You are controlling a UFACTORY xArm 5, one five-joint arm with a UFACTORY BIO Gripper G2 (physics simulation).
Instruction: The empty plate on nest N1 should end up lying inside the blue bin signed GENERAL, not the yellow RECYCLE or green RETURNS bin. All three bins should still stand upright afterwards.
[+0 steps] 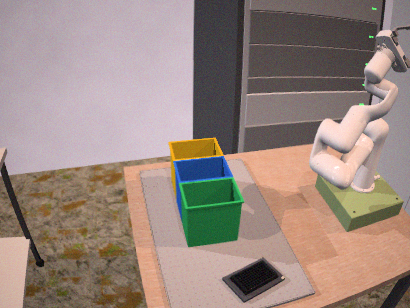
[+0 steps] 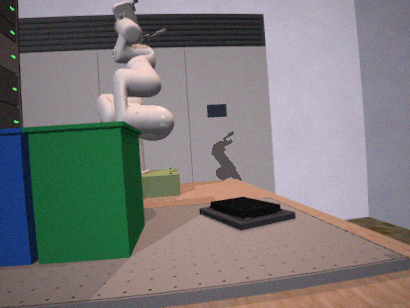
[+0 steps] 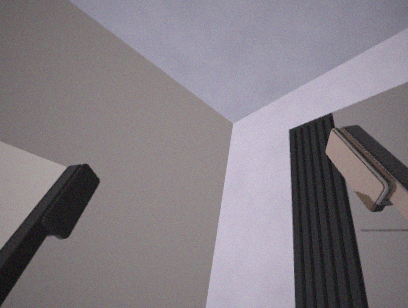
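Pixels of known places: hand, tool point: (image 2: 155, 12) (image 3: 200, 183); arm's base, link origin: (image 1: 361, 184).
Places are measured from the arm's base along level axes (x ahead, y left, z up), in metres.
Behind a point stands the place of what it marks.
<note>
A black plate (image 1: 255, 278) {x 0.608, y 0.267, z -0.036 m} (image 2: 245, 206) {x 0.636, y 0.250, z -0.035 m} lies flat on a dark grey nest (image 1: 244, 296) {x 0.661, y 0.318, z -0.047 m} (image 2: 243, 223) {x 0.697, y 0.226, z -0.049 m} near the mat's front end. The blue bin (image 1: 202, 170) {x 0.646, y -0.191, z 0.071 m} (image 2: 14, 200) {x 0.751, y -0.095, z 0.026 m} stands upright between the yellow bin (image 1: 196, 148) {x 0.632, y -0.321, z 0.084 m} and the green bin (image 1: 212, 220) {x 0.684, y 0.055, z 0.053 m} (image 2: 82, 195) {x 0.758, y -0.007, z 0.027 m}. The floor of the blue bin is hidden, and no lettering on the bins can be read. My gripper (image 3: 215, 185) {x -0.024, y 0.125, z 0.657 m} is open with nothing between its fingers. It is raised high above the table, far from the plate, and points toward the walls and ceiling.
The bins stand close together in a row on a grey perforated mat (image 1: 270, 235) {x 0.474, y 0.077, z -0.060 m} (image 2: 210, 270) {x 0.835, y 0.143, z -0.060 m}. The arm's green base block (image 1: 360, 210) {x 0.111, y 0.142, z 0.001 m} (image 2: 161, 184) {x 0.170, y 0.104, z -0.032 m} stands on the wooden table (image 1: 320, 240) {x 0.299, y 0.161, z -0.073 m} beside the mat. A dark rack cabinet (image 1: 305, 60) stands behind the table.
</note>
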